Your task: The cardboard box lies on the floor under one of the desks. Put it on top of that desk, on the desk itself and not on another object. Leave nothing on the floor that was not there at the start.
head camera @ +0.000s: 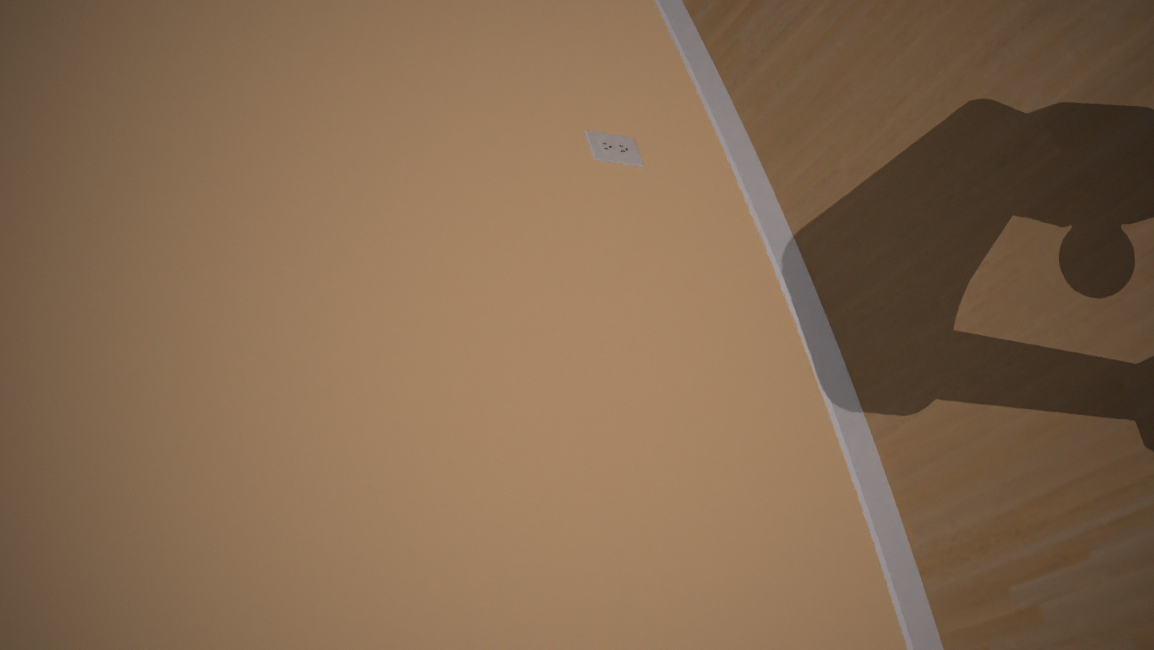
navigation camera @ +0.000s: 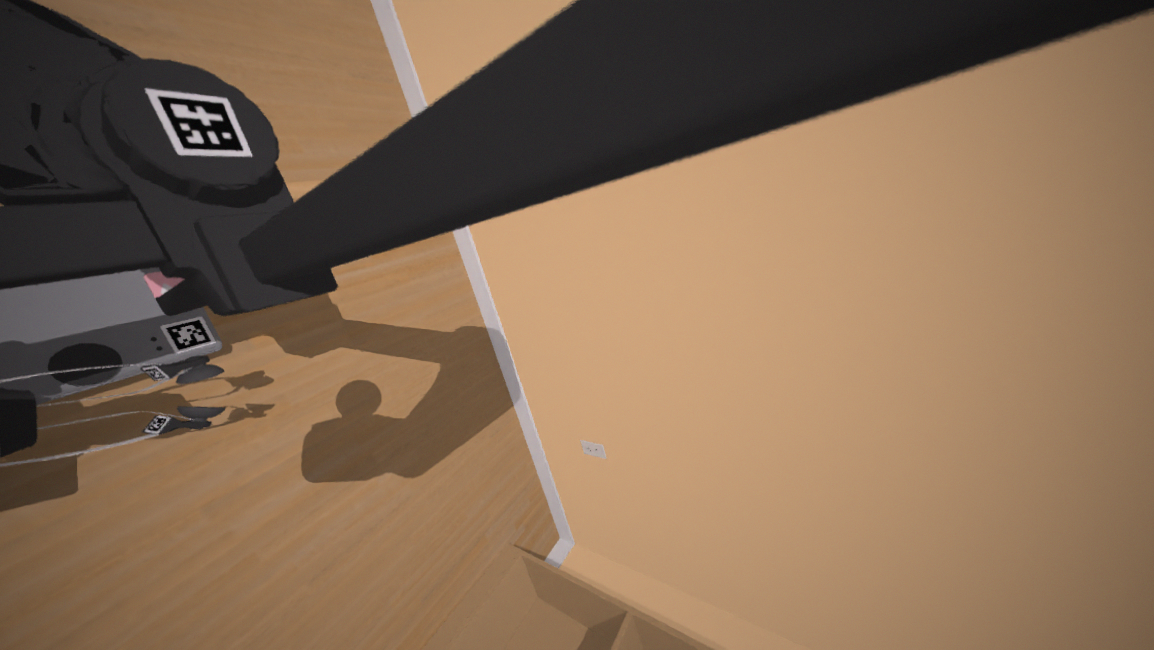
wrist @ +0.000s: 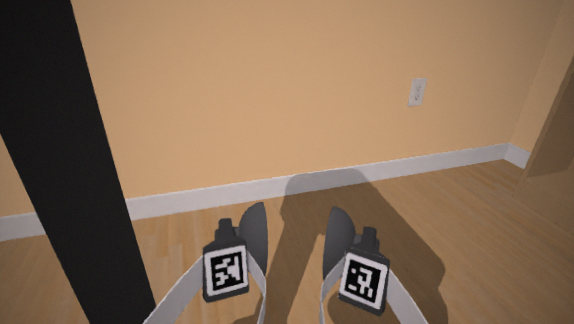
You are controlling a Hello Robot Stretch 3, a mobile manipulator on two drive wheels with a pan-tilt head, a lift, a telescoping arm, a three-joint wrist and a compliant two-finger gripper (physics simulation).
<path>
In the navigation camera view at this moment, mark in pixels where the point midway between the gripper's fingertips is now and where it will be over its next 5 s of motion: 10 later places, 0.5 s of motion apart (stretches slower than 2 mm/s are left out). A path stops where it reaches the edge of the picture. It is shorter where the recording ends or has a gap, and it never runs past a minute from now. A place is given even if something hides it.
The gripper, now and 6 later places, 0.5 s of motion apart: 222,388; 224,378; 222,354; 208,328; 182,306; 143,288; 92,276
</path>
